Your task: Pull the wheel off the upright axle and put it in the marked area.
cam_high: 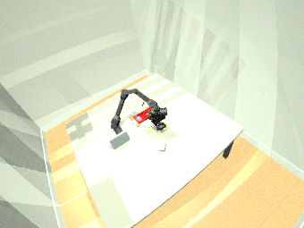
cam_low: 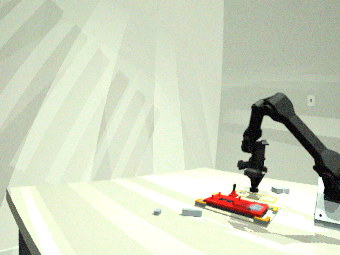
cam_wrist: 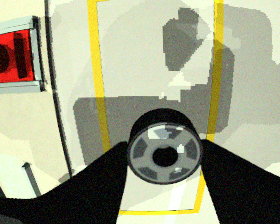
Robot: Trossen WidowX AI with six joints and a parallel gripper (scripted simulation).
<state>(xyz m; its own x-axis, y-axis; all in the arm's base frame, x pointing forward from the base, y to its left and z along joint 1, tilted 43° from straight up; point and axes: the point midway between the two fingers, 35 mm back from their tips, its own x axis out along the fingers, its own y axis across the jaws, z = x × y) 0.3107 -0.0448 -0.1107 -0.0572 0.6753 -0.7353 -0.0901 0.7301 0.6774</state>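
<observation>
My gripper tip is 50 mm short of the upright axle, 110 mm to the right of it and 10 mm below it. From my gripper tip the other things lie so: wheel right at my gripper tip.
</observation>
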